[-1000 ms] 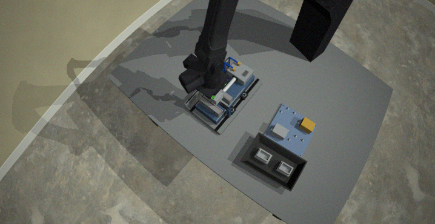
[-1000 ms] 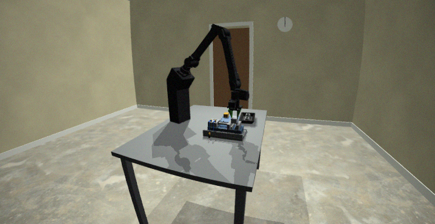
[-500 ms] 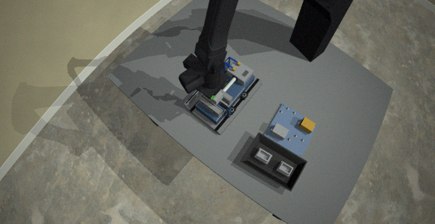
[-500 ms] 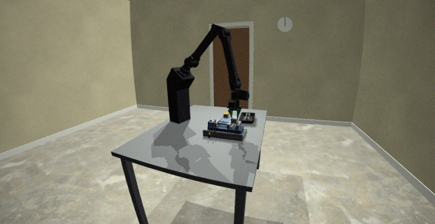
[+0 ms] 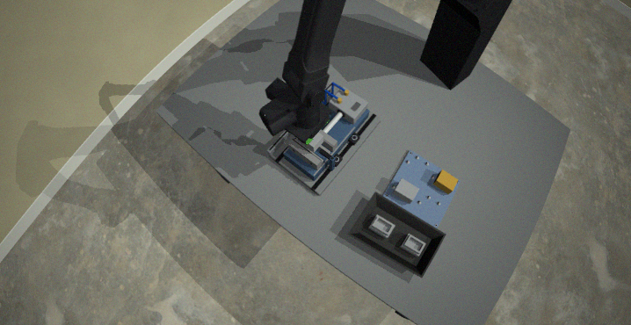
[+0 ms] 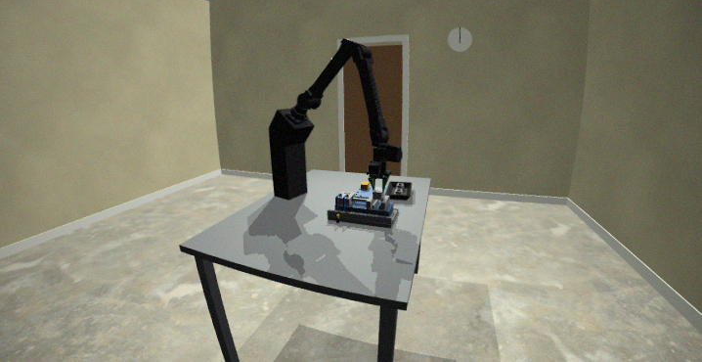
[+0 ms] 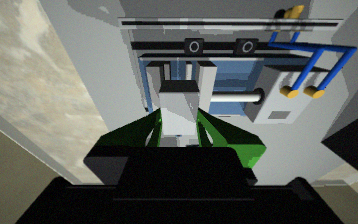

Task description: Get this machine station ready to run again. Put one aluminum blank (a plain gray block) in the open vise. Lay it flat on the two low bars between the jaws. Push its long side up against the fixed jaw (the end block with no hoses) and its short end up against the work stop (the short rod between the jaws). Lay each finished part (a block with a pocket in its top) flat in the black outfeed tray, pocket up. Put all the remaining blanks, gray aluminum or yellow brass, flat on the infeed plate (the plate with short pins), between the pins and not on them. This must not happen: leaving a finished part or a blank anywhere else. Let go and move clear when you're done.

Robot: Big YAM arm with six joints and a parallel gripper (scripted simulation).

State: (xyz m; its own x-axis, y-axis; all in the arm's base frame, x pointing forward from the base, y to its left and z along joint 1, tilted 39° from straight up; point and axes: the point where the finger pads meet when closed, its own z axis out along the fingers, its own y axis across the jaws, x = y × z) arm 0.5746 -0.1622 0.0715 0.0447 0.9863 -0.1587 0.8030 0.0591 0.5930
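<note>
Now: hand 6 cm above the moving jaw, 4 cm past it and 1 cm to the right of it. From my hand the other things lie so: blue infeed plate 33 cm to the left, 13 cm below, 10 cm behind; fixed jaw 6 cm below, 3 cm ahead; white rod 9 cm behind, 6 cm below, 1 cm to the left.
</note>
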